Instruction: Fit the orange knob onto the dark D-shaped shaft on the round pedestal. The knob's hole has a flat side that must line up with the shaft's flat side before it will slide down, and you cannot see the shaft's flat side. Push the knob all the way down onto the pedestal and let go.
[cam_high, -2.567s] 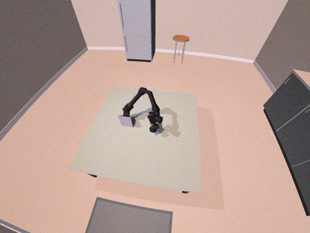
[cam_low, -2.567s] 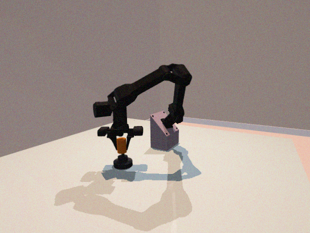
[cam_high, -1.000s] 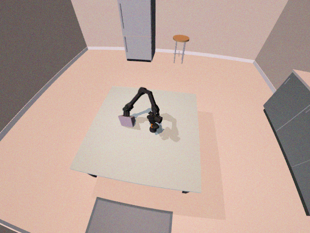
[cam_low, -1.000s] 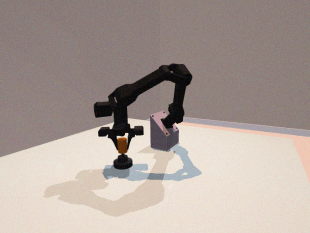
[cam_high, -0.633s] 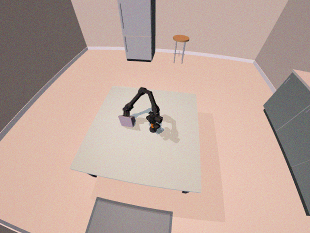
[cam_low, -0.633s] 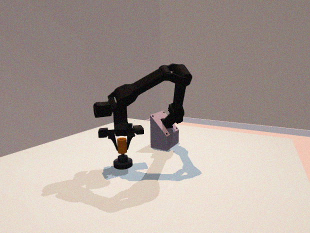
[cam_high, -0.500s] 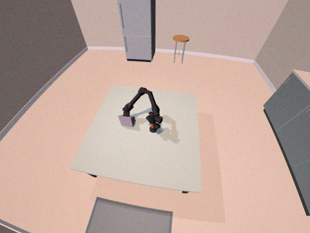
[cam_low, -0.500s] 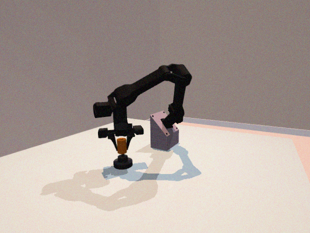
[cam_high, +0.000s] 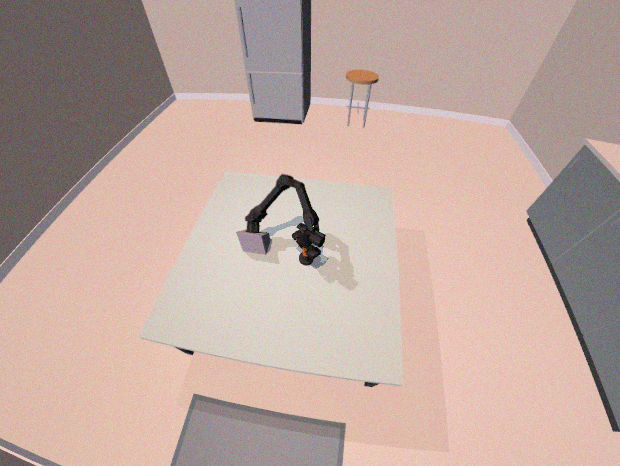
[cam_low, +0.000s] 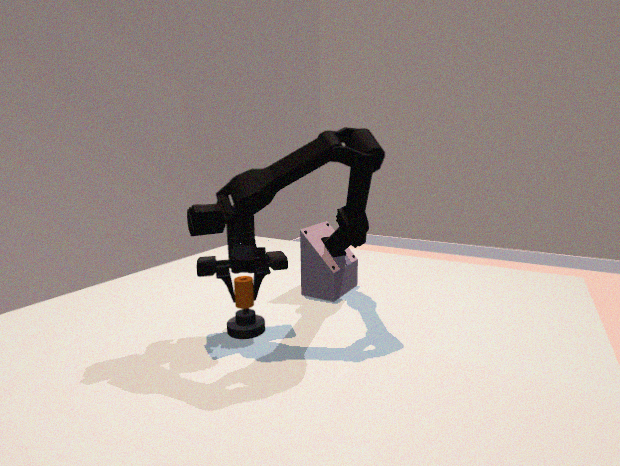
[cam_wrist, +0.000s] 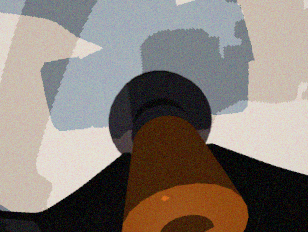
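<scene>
The orange knob is 2 cm above my gripper tip. The rest, counted from my gripper tip: dark round pedestal (4 cm below).
</scene>
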